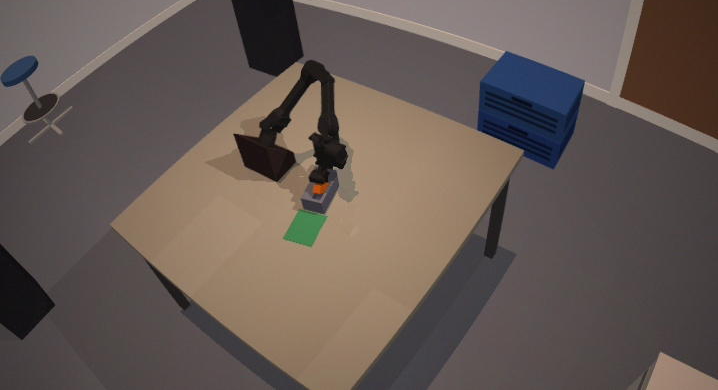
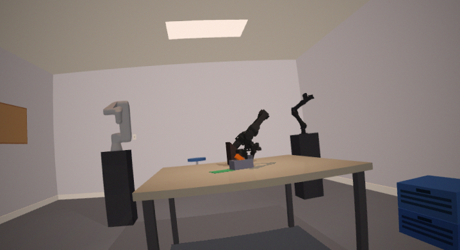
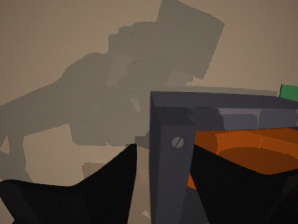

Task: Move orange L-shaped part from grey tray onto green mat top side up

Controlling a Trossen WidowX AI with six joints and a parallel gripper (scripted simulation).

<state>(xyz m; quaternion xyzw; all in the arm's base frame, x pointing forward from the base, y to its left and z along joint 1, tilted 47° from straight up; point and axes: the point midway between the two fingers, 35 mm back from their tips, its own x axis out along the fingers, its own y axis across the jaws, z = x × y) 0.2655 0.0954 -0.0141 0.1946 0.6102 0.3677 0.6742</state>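
Right now the orange L-shaped part is 60 mm to the right of my gripper tip, 10 mm ahead of it and 10 mm above it. Round my gripper tip: green mat (220 mm to the right, 50 mm below, 50 mm ahead).
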